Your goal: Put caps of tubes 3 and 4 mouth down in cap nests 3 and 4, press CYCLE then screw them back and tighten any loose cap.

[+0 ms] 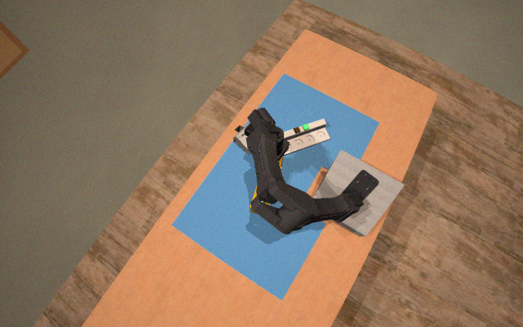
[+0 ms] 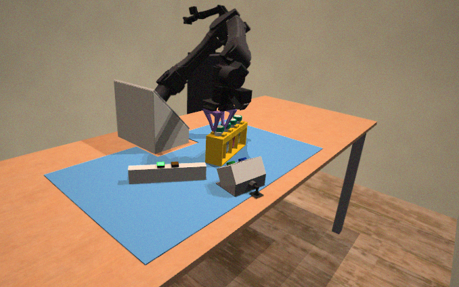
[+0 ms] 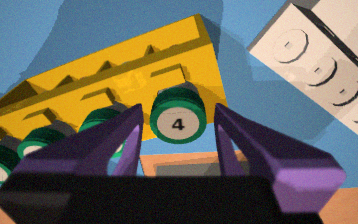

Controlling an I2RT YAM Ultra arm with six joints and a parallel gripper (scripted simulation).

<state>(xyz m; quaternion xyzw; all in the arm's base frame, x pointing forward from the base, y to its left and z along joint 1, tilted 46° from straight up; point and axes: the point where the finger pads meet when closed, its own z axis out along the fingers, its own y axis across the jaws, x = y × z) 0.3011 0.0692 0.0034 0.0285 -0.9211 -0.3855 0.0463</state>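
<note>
Right now the cap 4 is right at my hand. The rest, counted from my hand: cap 3: 20 mm behind, 50 mm to the left, 10 mm below; then blue key: 140 mm ahead, 30 mm to the right, 50 mm below; then cap 2: 40 mm behind, 100 mm to the left, 10 mm below.
</note>
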